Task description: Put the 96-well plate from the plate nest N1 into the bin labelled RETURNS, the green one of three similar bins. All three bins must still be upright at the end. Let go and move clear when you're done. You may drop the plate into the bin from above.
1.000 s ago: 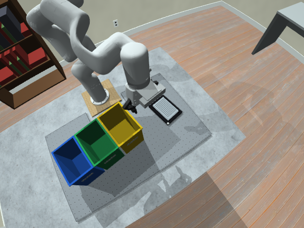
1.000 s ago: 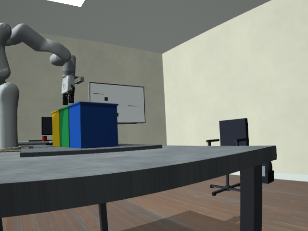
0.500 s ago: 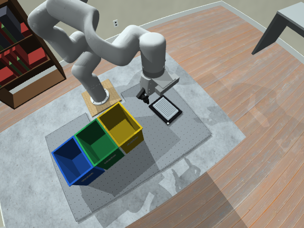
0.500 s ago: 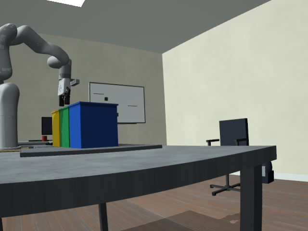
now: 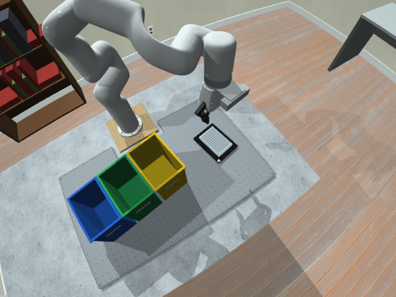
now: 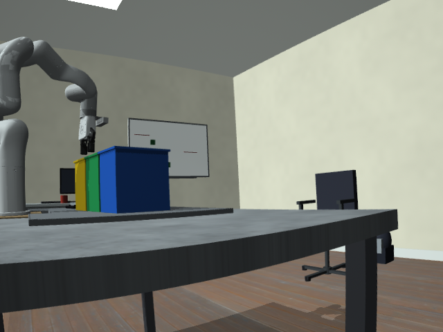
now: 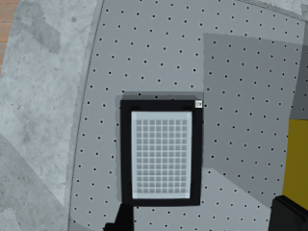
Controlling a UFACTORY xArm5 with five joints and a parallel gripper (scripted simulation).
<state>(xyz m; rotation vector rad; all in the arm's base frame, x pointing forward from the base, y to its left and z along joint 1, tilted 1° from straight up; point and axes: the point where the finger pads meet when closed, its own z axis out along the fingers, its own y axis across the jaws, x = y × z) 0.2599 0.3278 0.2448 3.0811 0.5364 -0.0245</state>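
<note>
Right now the white 96-well plate is 230 mm below my hand, 20 mm to the left of it and 10 mm behind it. Also, from my hand: green bin: 370 mm to the right, 160 mm below, 90 mm ahead; black plate nest: 240 mm below, 20 mm to the left, 10 mm behind; yellow bin: 250 mm to the right, 160 mm below, 50 mm ahead.
</note>
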